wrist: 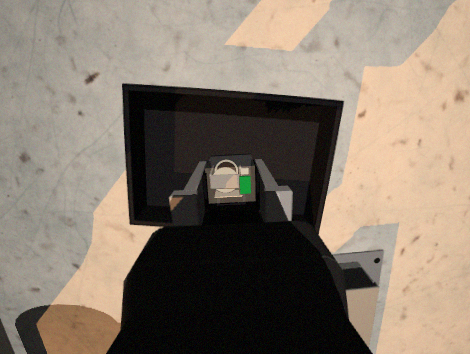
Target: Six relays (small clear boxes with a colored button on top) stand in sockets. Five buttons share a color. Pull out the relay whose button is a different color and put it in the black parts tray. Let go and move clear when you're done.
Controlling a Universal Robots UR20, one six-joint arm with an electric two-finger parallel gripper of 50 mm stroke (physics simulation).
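Places are measured from the arm's base along level axes (x right, y back, z down), in metres.
Pixels of known places: gripper, fingertip midpoint: (231,175).
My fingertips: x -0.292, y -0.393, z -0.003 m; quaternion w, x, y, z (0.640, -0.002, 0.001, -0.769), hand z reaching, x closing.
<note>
For each thing: its middle in the pictures, then the offset to it from my fingertips. "*": a spot on its surface instead.
- small clear relay, body centre: (231,175) dz -0.010, dx -0.003, dy +0.001 m
- black parts tray, body centre: (229,161) dz +0.040, dx +0.000, dy +0.001 m
- grey plate, surface spot: (370,259) * dz +0.055, dx +0.089, dy -0.166 m
A small clear relay (231,183) with a green button on top is held between the two fingertips. My gripper (231,175) is shut on this relay, one finger on each side of it. Both are over the black parts tray (232,93), near its front part in the view. The tray's front wall is partly hidden by the gripper body. The height of the relay above the tray floor is hard to tell from this view. The other relays do not show in this view.
A grey plate (370,259) with a hole and a dark and beige part on it shows at the lower right, partly behind the gripper body. A round brown and dark object (77,327) is at the lower left. Speckled table surface surrounds the tray.
</note>
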